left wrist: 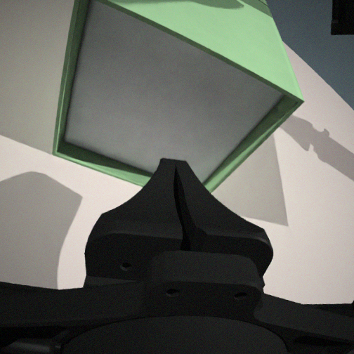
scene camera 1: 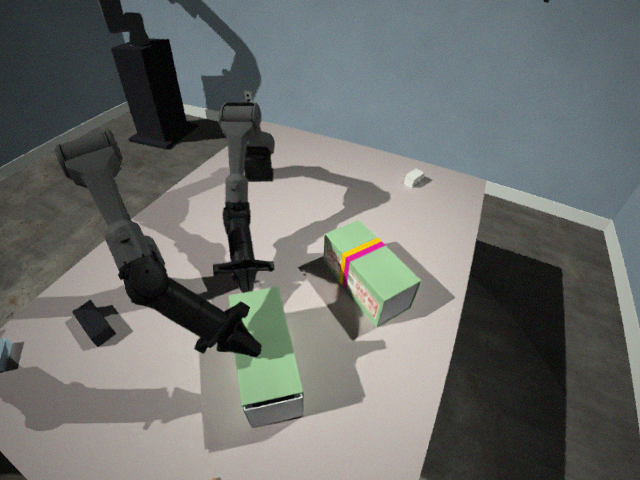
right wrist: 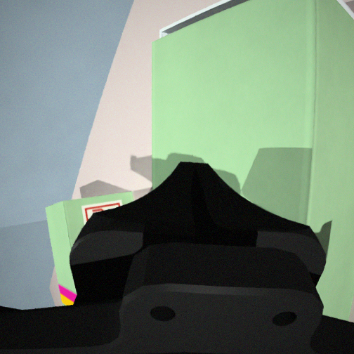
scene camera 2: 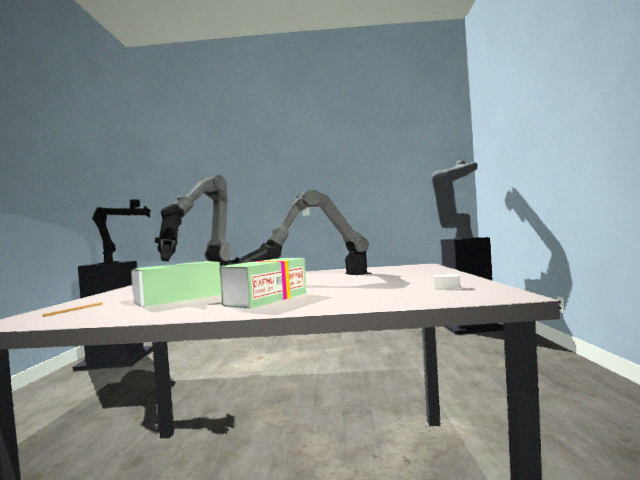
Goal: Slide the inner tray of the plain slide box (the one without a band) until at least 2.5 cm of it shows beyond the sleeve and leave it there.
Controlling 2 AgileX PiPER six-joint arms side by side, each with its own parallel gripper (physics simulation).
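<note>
The plain slide box (scene camera 1: 268, 361) (scene camera 2: 180, 283) (right wrist: 235, 95) has a green sleeve and no band. Its grey inner tray (scene camera 1: 273, 410) (scene camera 2: 136, 286) (left wrist: 170, 90) stands out a short way at the lower end in scene camera 1. In the left wrist view the tray's other end face sits recessed inside the sleeve rim. My left gripper (scene camera 1: 247, 288) (left wrist: 171, 175) is shut and empty, its tips low and close in front of that recessed end; contact cannot be told. My right gripper (scene camera 1: 258, 351) (scene camera 2: 165, 258) (right wrist: 192, 181) is shut and empty above the sleeve's top.
A green box with a yellow and magenta band (scene camera 1: 382, 268) (scene camera 2: 266, 284) stands beside the plain one. A white block (scene camera 1: 414, 178) (scene camera 2: 447, 281) lies near the table's far edge. A dark block (scene camera 1: 94, 322) is at the left. An orange stick (scene camera 2: 73, 309) lies at the front left.
</note>
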